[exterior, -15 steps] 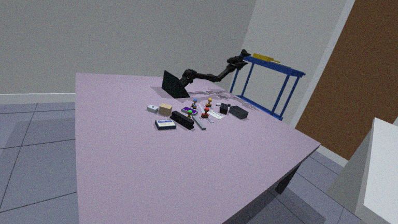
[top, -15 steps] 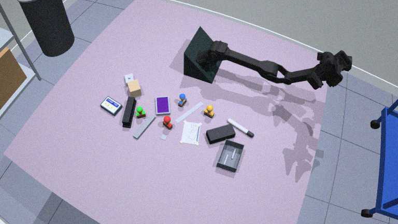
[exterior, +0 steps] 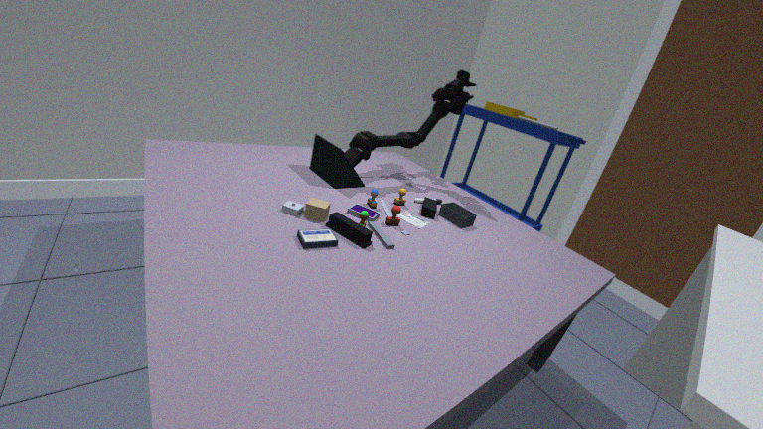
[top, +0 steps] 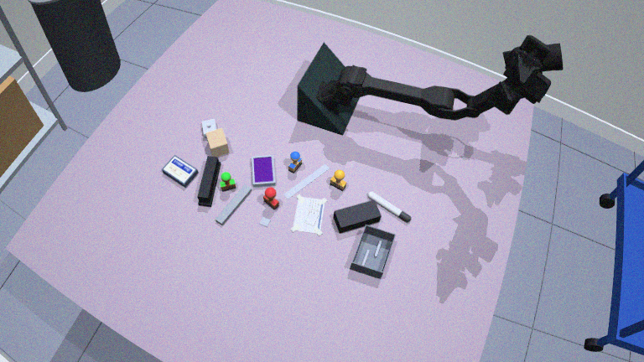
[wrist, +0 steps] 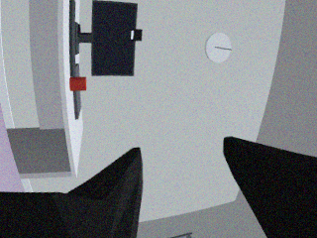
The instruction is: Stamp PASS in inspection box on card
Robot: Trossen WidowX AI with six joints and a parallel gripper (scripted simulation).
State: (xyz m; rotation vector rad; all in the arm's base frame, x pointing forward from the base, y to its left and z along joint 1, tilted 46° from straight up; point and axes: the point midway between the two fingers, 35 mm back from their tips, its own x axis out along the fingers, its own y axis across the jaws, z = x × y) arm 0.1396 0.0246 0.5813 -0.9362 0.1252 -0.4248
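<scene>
The green-knobbed stamp lies 12 cm ahead of my gripper tip, 60 cm to the right of it and 45 cm below it. Also, from my gripper tip: grey tray: 20 cm ahead, 19 cm to the right, 46 cm below; yellow stamp: 2 cm ahead, 32 cm to the right, 45 cm below; marker: 6 cm ahead, 16 cm to the right, 46 cm below.
</scene>
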